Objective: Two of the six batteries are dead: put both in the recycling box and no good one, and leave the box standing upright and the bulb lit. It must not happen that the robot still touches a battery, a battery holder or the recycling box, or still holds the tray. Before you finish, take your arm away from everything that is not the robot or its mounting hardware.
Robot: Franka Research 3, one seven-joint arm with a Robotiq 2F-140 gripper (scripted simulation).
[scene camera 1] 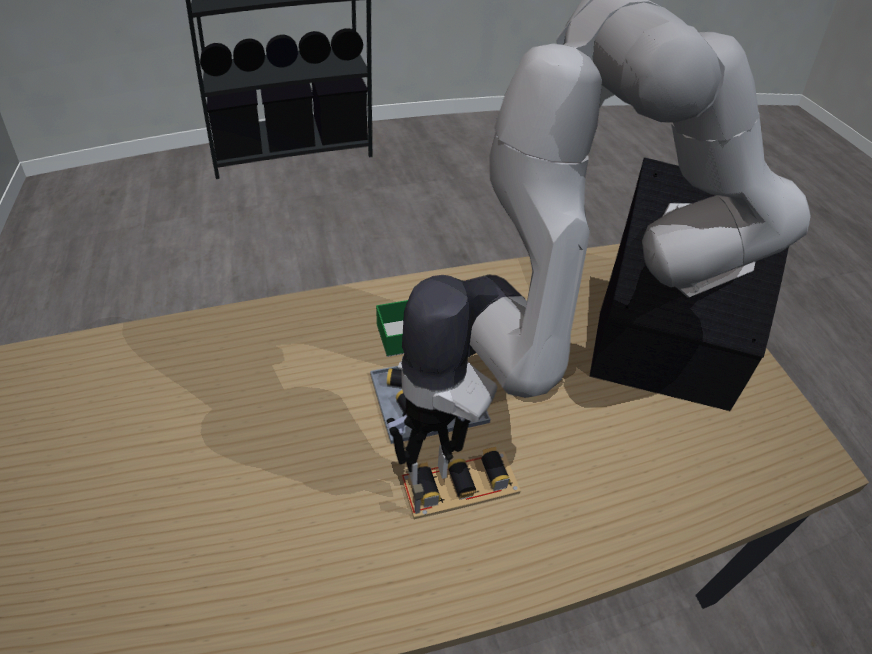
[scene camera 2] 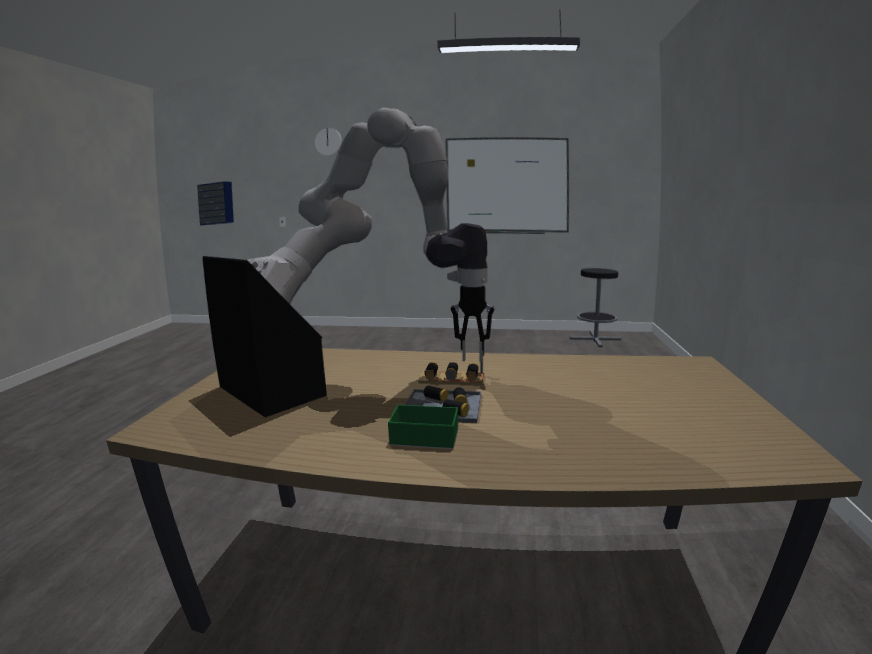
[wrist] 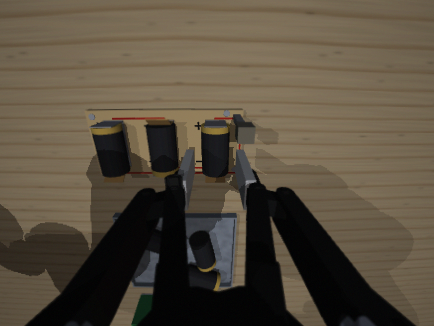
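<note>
I can see my gripper in the pictures, and it is visible in the wrist view and in scene camera 2 too. A grey tray and a green recycling box are also there in the pictures.
</note>
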